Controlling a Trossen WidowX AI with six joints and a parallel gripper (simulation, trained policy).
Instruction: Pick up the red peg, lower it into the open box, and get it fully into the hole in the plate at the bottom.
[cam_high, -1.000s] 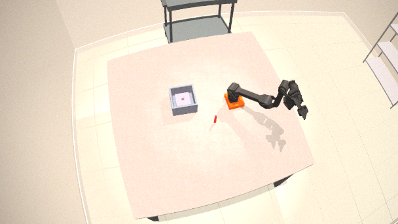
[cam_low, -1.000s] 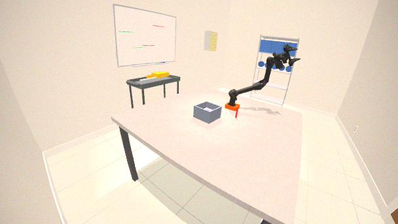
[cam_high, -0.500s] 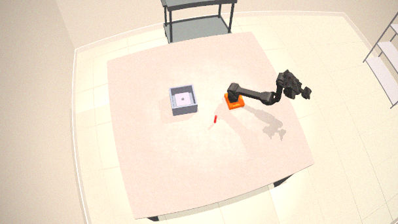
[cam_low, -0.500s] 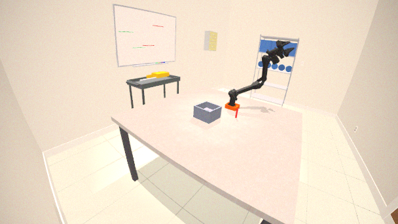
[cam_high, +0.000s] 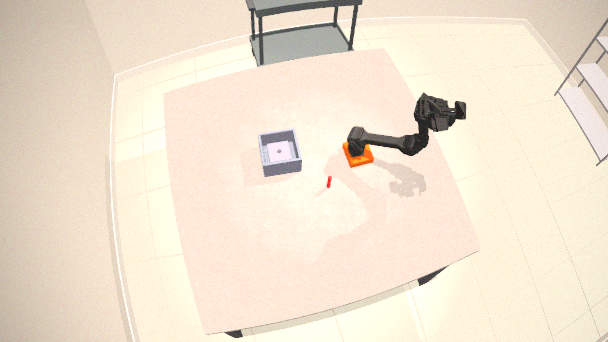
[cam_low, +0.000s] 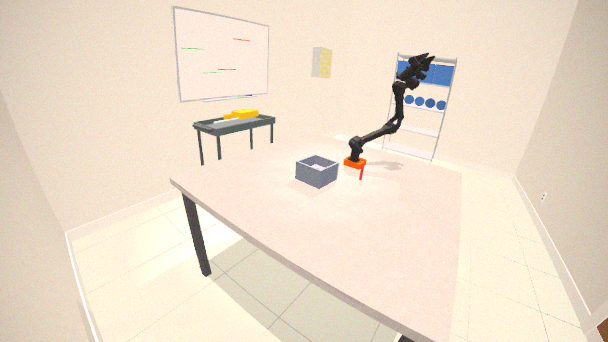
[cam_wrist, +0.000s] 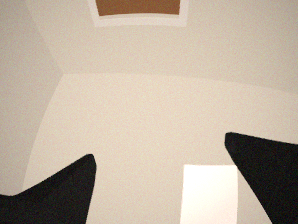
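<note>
Right now my gripper tip is 65 cm above the red peg, 31 cm short of it and 16 cm to the left of it. Round my gripper tip: grey box 67 cm below, 49 cm ahead, 33 cm to the right.
</note>
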